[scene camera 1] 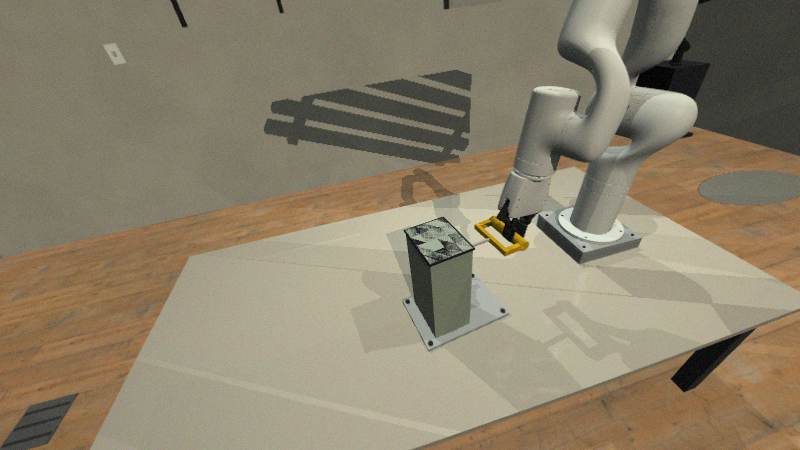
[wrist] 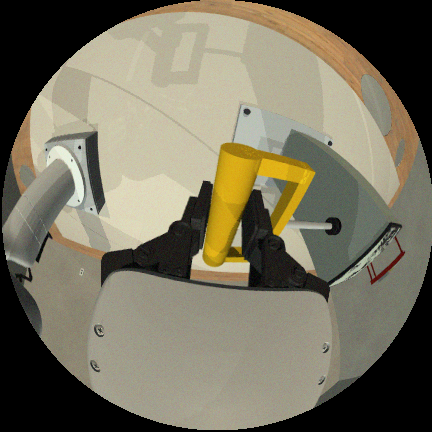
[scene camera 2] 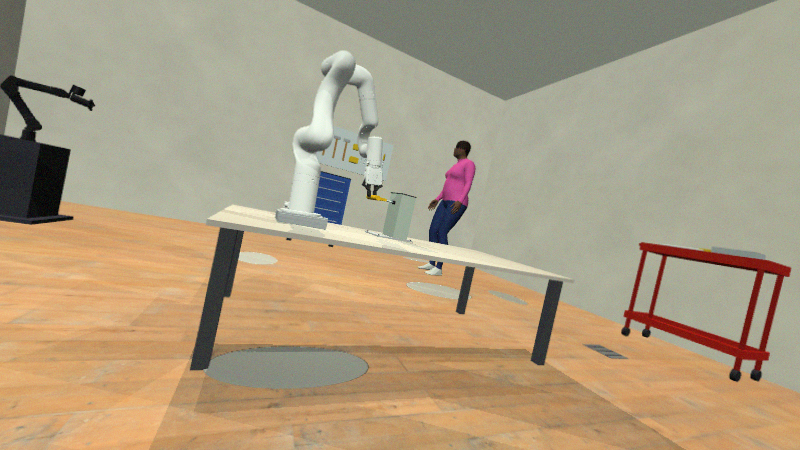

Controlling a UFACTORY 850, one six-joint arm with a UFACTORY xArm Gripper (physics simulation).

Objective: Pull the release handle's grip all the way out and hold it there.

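The release handle's yellow grip (scene camera 1: 515,244) (scene camera 2: 378,198) (wrist: 232,195) is a D-shaped frame with a round bar. A thin pale rod (scene camera 1: 480,242) (wrist: 310,225) joins it to the side of a grey-green box post (scene camera 1: 450,296) (scene camera 2: 399,217) (wrist: 330,185), through a black collar (wrist: 333,226). A stretch of the rod shows between grip and post. My gripper (scene camera 1: 515,230) (scene camera 2: 372,194) (wrist: 228,200) is shut on the grip's round bar, with one black finger on each side of it, well above the table. The post is upright on its base plate (scene camera 1: 492,306) (wrist: 255,125).
The post stands on a pale table (scene camera 1: 268,335) (scene camera 2: 475,258). My arm's grey base (scene camera 1: 587,249) (scene camera 2: 302,218) (wrist: 92,172) is bolted near the grip's side. A person in pink (scene camera 2: 459,181) stands behind the table. A red cart (scene camera 2: 693,258) stands at the right in scene camera 2.
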